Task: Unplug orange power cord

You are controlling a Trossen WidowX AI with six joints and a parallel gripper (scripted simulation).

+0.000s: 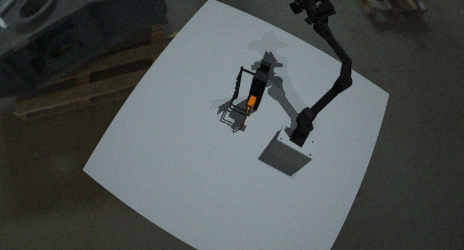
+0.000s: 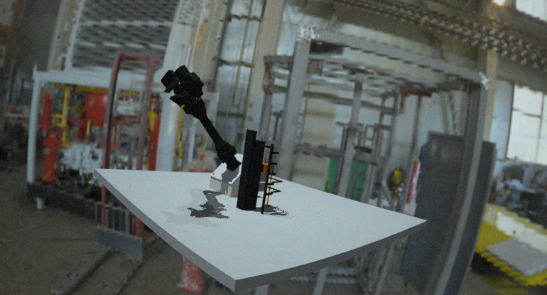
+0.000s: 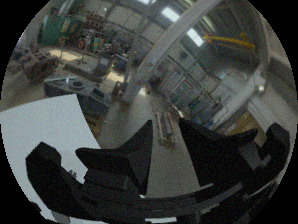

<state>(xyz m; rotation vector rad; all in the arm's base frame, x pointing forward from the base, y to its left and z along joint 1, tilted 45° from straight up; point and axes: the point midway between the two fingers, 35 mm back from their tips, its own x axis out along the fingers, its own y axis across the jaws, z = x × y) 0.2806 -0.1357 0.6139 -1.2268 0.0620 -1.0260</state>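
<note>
The orange plug lies 6 cm behind my gripper tip, 53 cm to the left of it and 25 cm below it.
</note>
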